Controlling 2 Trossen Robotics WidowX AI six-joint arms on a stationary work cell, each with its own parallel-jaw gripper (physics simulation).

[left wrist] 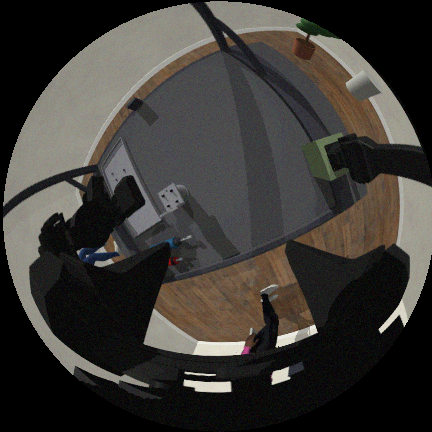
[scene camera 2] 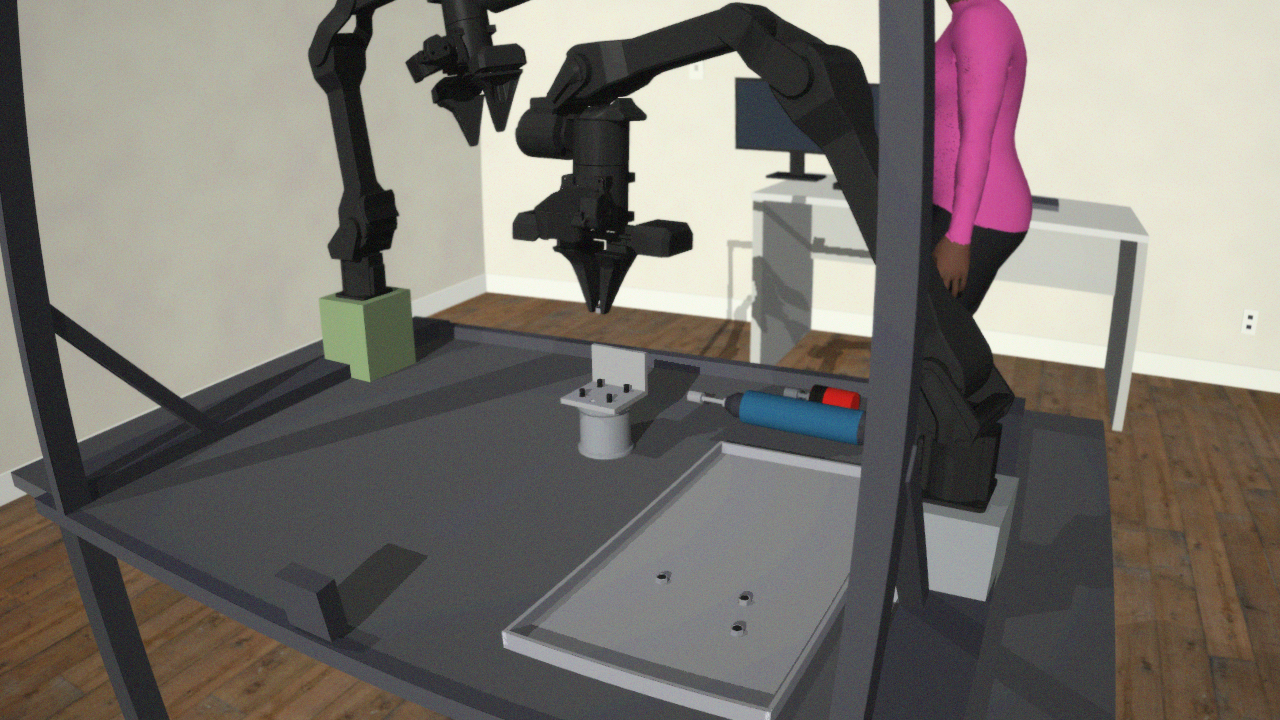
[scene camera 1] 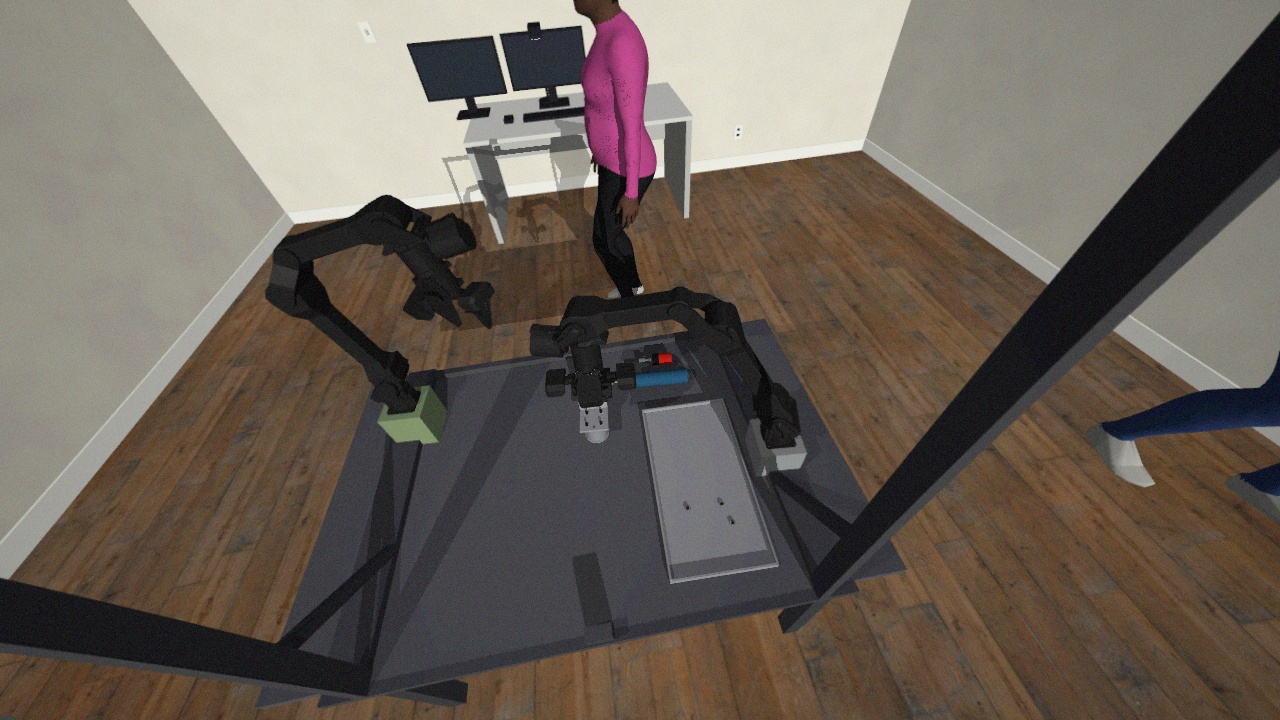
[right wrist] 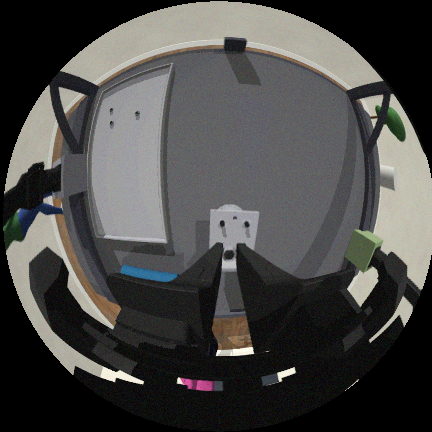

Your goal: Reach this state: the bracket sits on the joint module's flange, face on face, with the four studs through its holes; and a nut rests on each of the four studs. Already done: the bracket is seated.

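Frame: origin at the left arm's base, x ahead, y left, z up, level; centimetres.
Seen in the pictures: left gripper, fingertip midpoint: (left wrist: 229, 248) (scene camera 2: 486, 139) (scene camera 1: 475, 326); right gripper, fingertip midpoint: (scene camera 2: 599, 312) (right wrist: 228, 248); left arm's base at its link origin: (left wrist: 337, 154) (scene camera 2: 364, 293) (scene camera 1: 404, 403) (right wrist: 374, 255); right arm's base at its link origin: (scene camera 2: 955, 490) (scene camera 1: 777, 435) (right wrist: 56, 178).
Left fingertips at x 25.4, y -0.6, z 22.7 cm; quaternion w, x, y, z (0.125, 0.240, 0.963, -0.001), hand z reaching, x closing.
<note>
Pixels of each thing's middle, then the offset from my left fingertips to it.
- light grey L-shaped bracket at the middle of its body: (scene camera 2: 604, 380) (right wrist: 234, 238) (scene camera 1: 593, 414) (left wrist: 167, 199) dx +21.1, dy -7.2, dz -25.9 cm
- round grey joint module at the middle of its body: (scene camera 2: 605, 418) (right wrist: 231, 226) (scene camera 1: 595, 424) (left wrist: 174, 195) dx +21.1, dy -7.2, dz -30.4 cm
- small nut at the middle of its body: (right wrist: 228, 253) dx +22.9, dy -10.4, dz -16.8 cm
- tray at the middle of its body: (scene camera 2: 739, 553) (right wrist: 117, 145) (scene camera 1: 700, 477) (left wrist: 123, 187) dx +44.9, dy -23.3, dz -33.3 cm
- blue tool at the middle of its body: (scene camera 2: 778, 412) (right wrist: 160, 279) (scene camera 1: 648, 379) (left wrist: 168, 244) dx +36.2, dy +7.4, dz -32.1 cm
- red tool at the middle of its body: (scene camera 2: 819, 399) (scene camera 1: 655, 359) (left wrist: 174, 260) dx +39.0, dy +14.8, dz -32.4 cm
- small dark block at the middle of its body: (scene camera 2: 311, 601) (scene camera 1: 599, 633) (right wrist: 234, 43) (left wrist: 133, 103) dx +20.7, dy -52.0, dz -31.0 cm
The light grey L-shaped bracket (scene camera 1: 593, 428) (scene camera 2: 617, 367) (left wrist: 166, 198) (right wrist: 252, 218) sits flat on the round grey joint module (scene camera 2: 605, 433), with four dark studs up through its holes. No nut shows on the studs that are in clear view. My right gripper (scene camera 2: 600, 310) (right wrist: 228, 248) is shut on a small nut (right wrist: 229, 254) and holds it above the bracket. Three nuts (scene camera 2: 662, 577) (scene camera 2: 744, 598) (scene camera 2: 737, 628) lie in the tray (scene camera 1: 659, 503) (scene camera 2: 617, 549) (right wrist: 169, 125). My left gripper (scene camera 1: 474, 324) (scene camera 2: 487, 137) (left wrist: 229, 248) is open and empty, raised high at the back left.
A blue tool (scene camera 1: 662, 377) (scene camera 2: 796, 417) and a red tool (scene camera 1: 662, 359) (scene camera 2: 836, 396) lie behind the tray, right of the bracket. Dark frame posts (scene camera 2: 899, 268) rise at the table's front corners. A small dark block (scene camera 2: 313, 597) stands at the front edge.
</note>
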